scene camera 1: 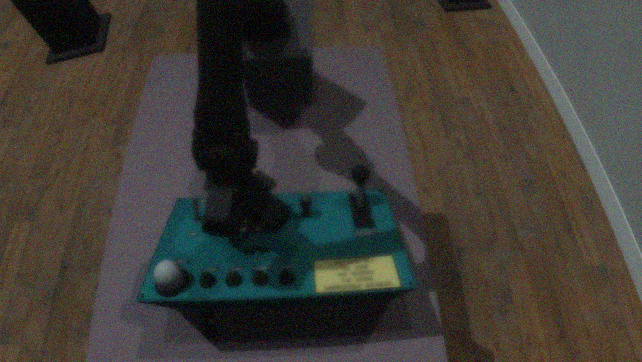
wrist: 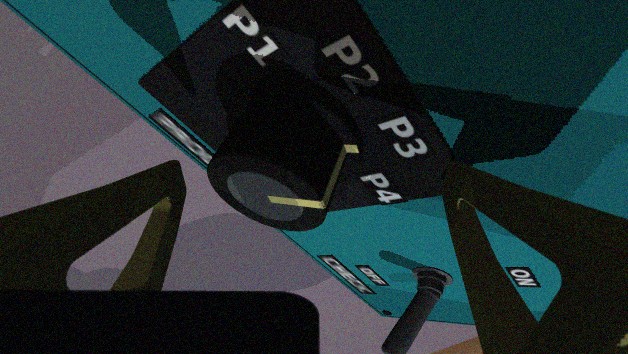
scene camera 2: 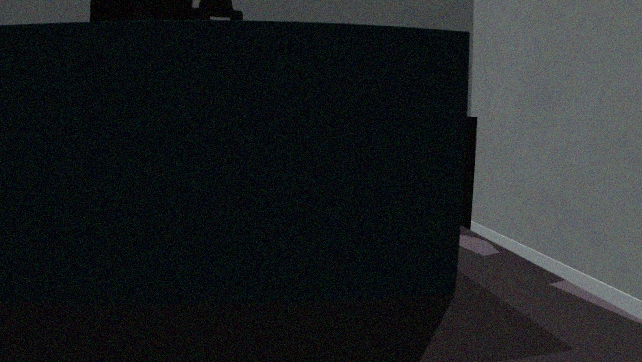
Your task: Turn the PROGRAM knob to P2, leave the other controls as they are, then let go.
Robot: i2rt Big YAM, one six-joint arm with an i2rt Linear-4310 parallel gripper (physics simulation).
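Frame: origin at the arm's base, x up, y ahead, z left, level; centimetres.
Seen in the pictures: gripper, fingertip midpoint: (wrist: 314, 175); arm's base, origin of the base link: (scene camera 1: 265, 23).
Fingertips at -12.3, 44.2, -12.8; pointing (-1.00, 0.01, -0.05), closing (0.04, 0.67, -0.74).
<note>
Offsets run from my fingertips to a thing's top centre, as dx, dy, dz. "spot": to the spot under its first point.
The PROGRAM knob @(+1.8, -0.8, +1.0) (wrist: 287, 145) is a black round knob on a dark plate @(spot: -3.4, -2.1, +5.3) (wrist: 175, 85) marked P1 to P4. In the wrist view its yellow pointer line @(spot: +0.7, +0.8, -0.2) (wrist: 334, 177) faces the P3 and P4 side, seemingly closest to P3, away from P2. My gripper (wrist: 314, 175) (scene camera 1: 246, 232) is open, with its fingers wide apart on either side of the knob's cap in the wrist view and nothing held. In scene camera 1 the dark arm hides the knob. In scene camera 2 a dark panel hides the knob and gripper.
The teal console (scene camera 1: 200, 255) also carries a white ball-shaped control @(spot: +9.6, +12.1, -13.6) (scene camera 1: 168, 276), several dark buttons, a yellow label @(spot: +5.3, +18.4, +18.5) (scene camera 1: 357, 274), a small knob @(+2.4, +0.7, +12.9) (scene camera 1: 306, 205) and a ball-topped lever @(+5.1, -2.2, +25.7) (scene camera 1: 360, 175). A toggle lever @(spot: -0.3, -3.2, -10.3) (wrist: 417, 310) with OFF and ON labels stands near the right finger.
</note>
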